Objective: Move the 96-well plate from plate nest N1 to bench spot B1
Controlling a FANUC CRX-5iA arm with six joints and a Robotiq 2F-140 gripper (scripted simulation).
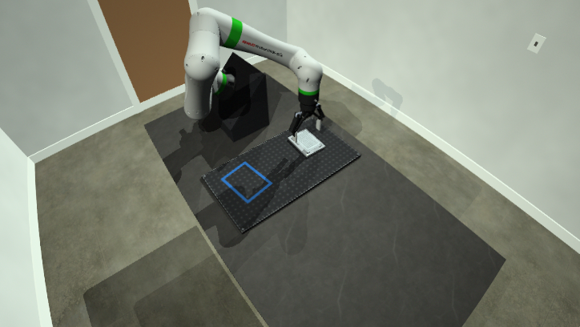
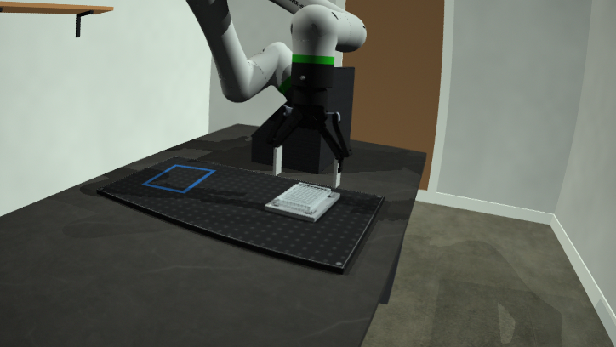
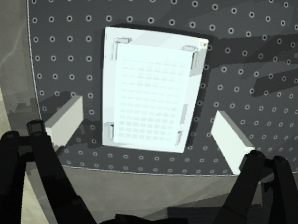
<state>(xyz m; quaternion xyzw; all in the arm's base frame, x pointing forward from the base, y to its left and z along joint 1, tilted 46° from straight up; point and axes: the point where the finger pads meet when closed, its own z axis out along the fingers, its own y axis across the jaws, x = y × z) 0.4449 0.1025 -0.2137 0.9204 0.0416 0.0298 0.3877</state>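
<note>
Right now the white 96-well plate is 50 mm below my hand. From my hand the other things lie so: grey plate nest (60 mm below).
</note>
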